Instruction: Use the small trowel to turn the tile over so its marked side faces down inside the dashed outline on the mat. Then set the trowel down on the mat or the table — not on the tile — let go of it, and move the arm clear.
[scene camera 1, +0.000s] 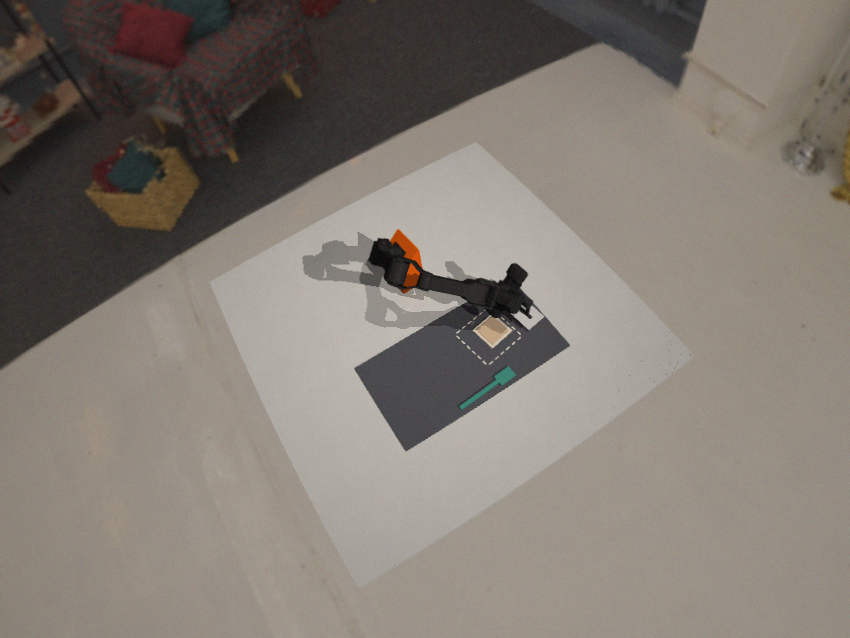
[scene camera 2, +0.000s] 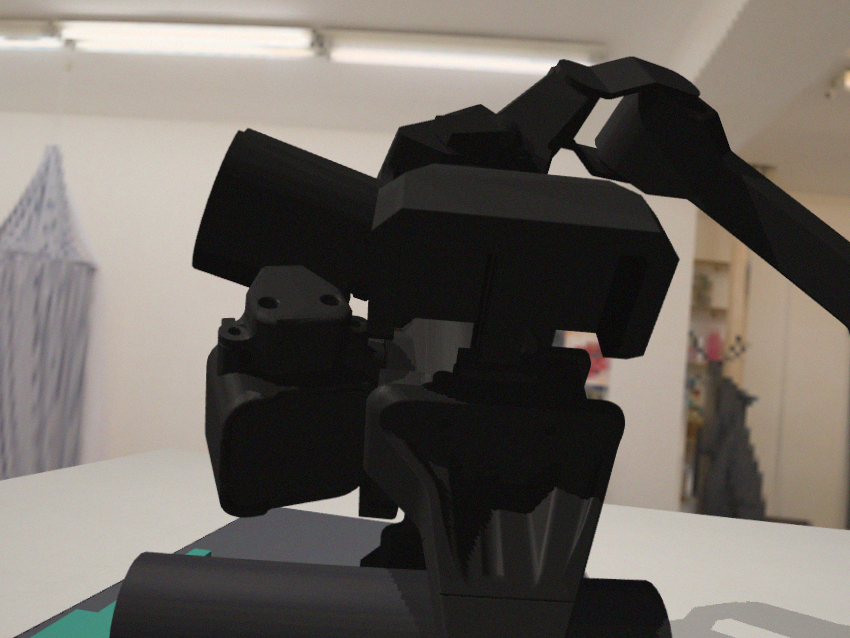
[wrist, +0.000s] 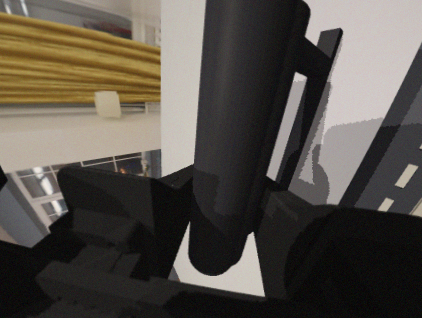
My gripper (scene camera 1: 517, 289) is 1.74 m from the lens. A tan square tile (scene camera 1: 492, 330) is 1.73 m from the lens. A dark grey mat (scene camera 1: 419, 383): 1.67 m from the lens.
